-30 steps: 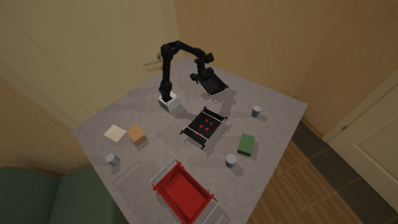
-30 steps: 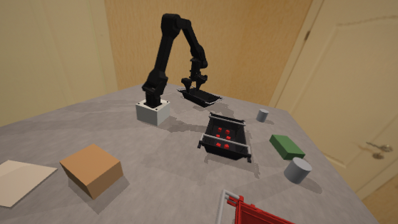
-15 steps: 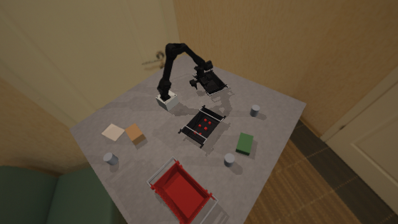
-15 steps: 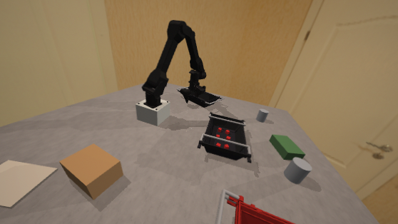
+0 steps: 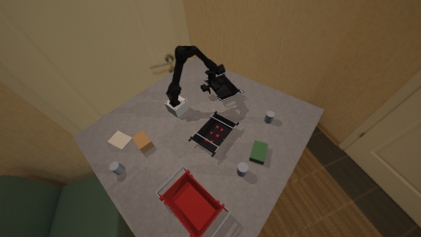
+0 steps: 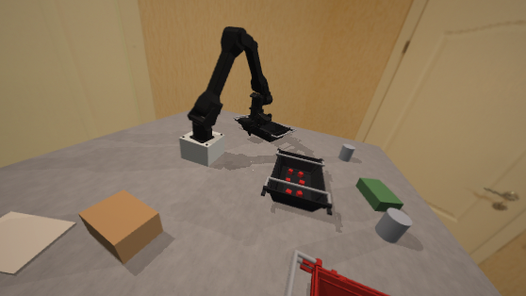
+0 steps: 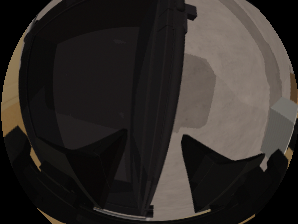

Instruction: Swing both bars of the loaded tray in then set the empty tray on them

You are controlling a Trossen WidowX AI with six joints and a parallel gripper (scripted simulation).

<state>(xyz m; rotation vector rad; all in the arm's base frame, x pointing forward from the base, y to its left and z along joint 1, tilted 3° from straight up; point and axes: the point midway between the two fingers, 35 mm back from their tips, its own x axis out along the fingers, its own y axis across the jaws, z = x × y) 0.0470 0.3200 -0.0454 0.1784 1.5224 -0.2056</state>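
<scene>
Right now the black tray is 2 cm ahead of my gripper tip, 8 cm to the left of it and 3 cm above it. Also, from my gripper tip: brown box 5 cm ahead, 64 cm to the right, 2 cm above; then green block 59 cm ahead, 15 cm to the right, 1 cm above; then beige sheet 10 cm behind, 76 cm to the right, 1 cm below.
</scene>
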